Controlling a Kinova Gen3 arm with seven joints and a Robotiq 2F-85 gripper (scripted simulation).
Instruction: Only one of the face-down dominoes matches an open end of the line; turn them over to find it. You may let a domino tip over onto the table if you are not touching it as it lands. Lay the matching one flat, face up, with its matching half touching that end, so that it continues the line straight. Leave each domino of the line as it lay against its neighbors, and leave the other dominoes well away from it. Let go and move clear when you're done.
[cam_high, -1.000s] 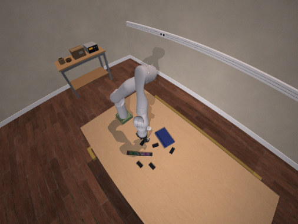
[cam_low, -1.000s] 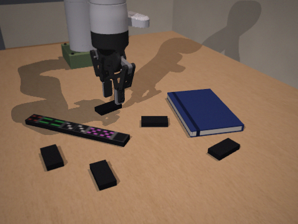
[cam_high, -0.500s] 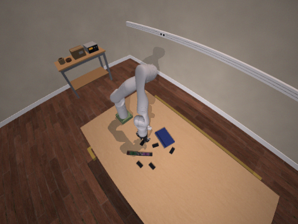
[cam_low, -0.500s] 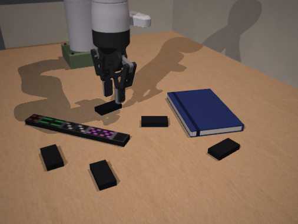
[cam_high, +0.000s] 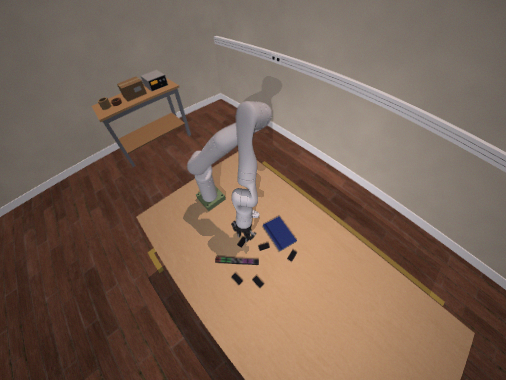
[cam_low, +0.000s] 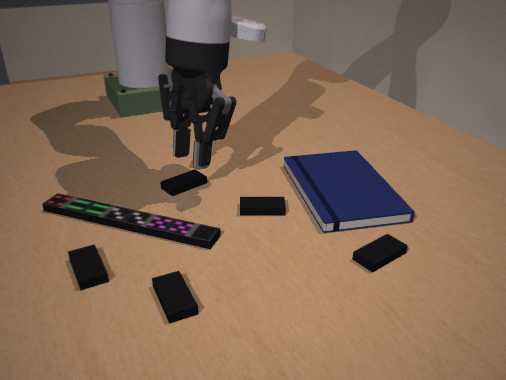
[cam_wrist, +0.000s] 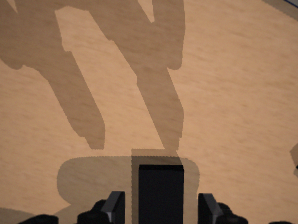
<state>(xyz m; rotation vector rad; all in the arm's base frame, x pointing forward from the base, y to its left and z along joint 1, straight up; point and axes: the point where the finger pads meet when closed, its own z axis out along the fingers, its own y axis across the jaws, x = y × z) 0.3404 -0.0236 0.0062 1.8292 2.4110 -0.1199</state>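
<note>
Right now my hand is 4 cm above the purple domino and 1 cm to the left of it. From my hand the other things lie so: blue book: 17 cm to the left, 10 cm ahead, 4 cm below.
</note>
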